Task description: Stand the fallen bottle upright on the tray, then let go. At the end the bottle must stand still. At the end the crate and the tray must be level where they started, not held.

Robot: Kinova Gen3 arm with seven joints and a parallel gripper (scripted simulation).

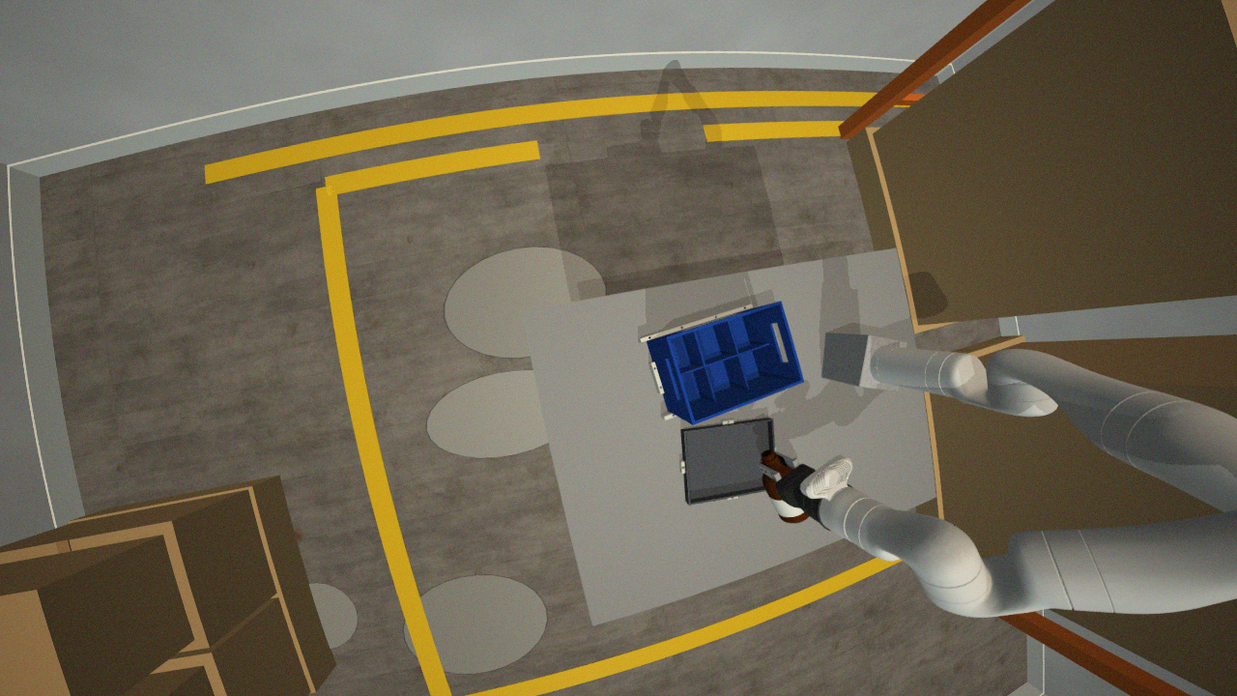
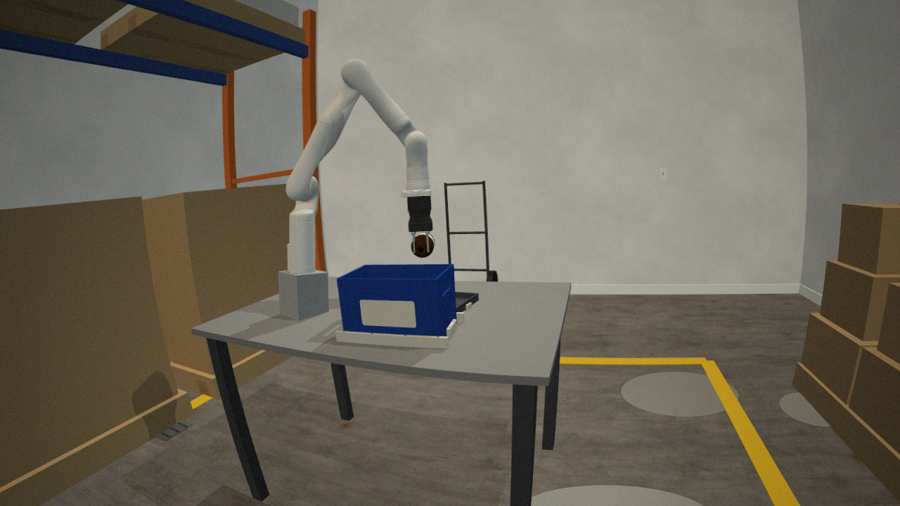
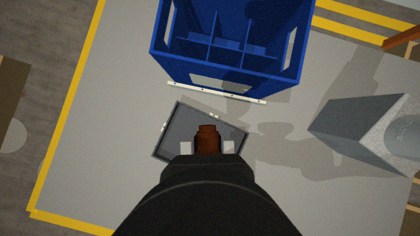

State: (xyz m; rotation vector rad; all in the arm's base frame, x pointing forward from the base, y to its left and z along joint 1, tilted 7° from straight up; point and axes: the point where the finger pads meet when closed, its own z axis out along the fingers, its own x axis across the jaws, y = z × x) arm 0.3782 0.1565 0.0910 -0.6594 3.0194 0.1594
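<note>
My gripper is now 5 cm to the right of the brown bottle, 2 cm past it and 1 cm above it. Round my hand: dark grey tray (19 cm below, 5 cm to the left); blue crate (22 cm to the right, 12 cm below, 4 cm ahead).
</note>
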